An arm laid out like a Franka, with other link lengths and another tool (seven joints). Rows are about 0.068 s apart.
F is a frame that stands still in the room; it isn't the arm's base.
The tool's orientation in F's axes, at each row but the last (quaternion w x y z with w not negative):
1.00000, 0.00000, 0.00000, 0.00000
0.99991, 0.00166, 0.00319, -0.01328
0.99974, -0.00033, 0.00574, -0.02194
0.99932, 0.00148, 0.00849, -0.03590
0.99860, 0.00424, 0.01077, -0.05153
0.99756, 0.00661, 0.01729, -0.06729
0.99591, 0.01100, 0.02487, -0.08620
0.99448, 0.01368, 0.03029, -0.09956
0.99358, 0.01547, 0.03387, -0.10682
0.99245, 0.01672, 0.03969, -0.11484
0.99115, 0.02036, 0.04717, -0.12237
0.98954, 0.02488, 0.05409, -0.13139
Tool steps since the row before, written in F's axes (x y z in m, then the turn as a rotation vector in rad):
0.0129, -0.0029, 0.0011, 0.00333, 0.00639, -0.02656
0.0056, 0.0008, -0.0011, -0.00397, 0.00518, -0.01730
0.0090, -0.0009, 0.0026, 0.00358, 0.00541, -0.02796
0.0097, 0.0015, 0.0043, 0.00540, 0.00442, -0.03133
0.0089, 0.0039, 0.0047, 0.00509, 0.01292, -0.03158
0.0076, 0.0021, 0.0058, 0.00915, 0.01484, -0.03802
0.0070, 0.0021, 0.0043, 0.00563, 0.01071, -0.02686
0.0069, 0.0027, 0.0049, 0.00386, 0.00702, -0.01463
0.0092, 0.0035, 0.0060, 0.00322, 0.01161, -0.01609
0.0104, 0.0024, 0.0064, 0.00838, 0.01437, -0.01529
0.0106, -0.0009, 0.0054, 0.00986, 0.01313, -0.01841
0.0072, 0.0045, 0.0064, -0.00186, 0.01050, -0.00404
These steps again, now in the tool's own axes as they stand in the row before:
0.0129, -0.0029, 0.0011, 0.00333, 0.00639, -0.02656
0.0056, 0.0009, -0.0011, -0.00399, 0.00502, -0.01734
0.0090, -0.0005, 0.0027, 0.00366, 0.00559, -0.02791
0.0095, 0.0022, 0.0045, 0.00560, 0.00472, -0.03125
0.0083, 0.0048, 0.0048, 0.00443, 0.01314, -0.03159
0.0070, 0.0032, 0.0060, 0.00842, 0.01552, -0.03792
0.0063, 0.0033, 0.0046, 0.00509, 0.01104, -0.02683
0.0059, 0.0041, 0.0052, 0.00331, 0.00734, -0.01461
0.0078, 0.0055, 0.0064, 0.00182, 0.01165, -0.01628
0.0090, 0.0049, 0.0071, 0.00614, 0.01554, -0.01521
0.0099, 0.0019, 0.0064, 0.00817, 0.01461, -0.01812
0.0050, 0.0065, 0.0068, -0.00403, 0.00949, -0.00486

